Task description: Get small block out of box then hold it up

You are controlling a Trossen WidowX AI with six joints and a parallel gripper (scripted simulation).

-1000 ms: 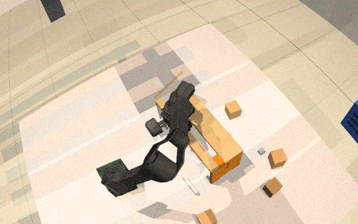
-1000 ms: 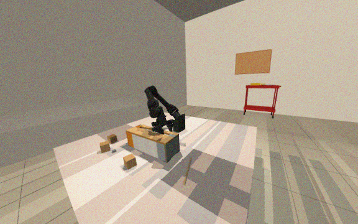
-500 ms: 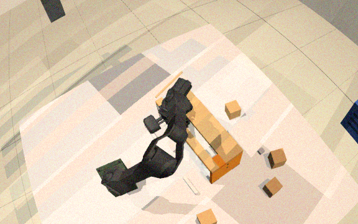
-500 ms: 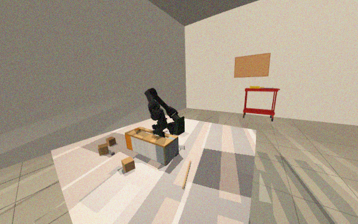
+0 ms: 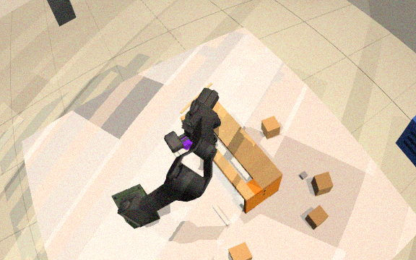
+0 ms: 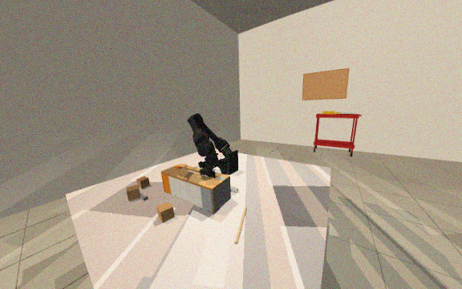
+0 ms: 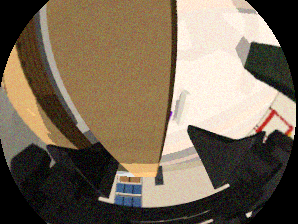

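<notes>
Right now the purple block is 1 cm behind my gripper tip, 3 cm to the left of it and 5 cm below it. Also, from my gripper tip: box: 6 cm ahead, 12 cm to the right, 2 cm below; then wooden stick: 9 cm ahead, 23 cm to the left, 8 cm below.
</notes>
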